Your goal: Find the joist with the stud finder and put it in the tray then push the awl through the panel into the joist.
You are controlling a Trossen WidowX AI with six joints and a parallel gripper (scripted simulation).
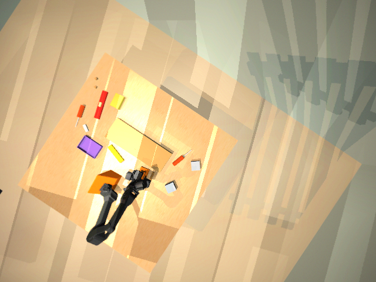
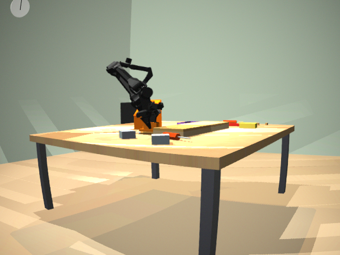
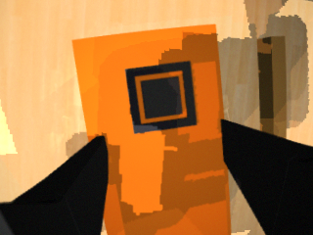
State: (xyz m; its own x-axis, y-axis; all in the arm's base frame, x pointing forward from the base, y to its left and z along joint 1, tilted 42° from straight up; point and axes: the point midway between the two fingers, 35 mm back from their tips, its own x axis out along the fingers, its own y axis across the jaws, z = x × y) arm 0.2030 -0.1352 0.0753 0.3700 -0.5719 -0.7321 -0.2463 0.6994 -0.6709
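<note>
Now: gripper tip 20 mm below the orange stud finder and 10 mm short of it. From my gripper tip the other things lie so: purple tray (480 mm to the left, 80 mm behind, 10 mm below); yellow bar (270 mm to the left, 20 mm below); wooden-handled awl (80 mm to the right, 20 mm below, 10 mm behind).
</note>
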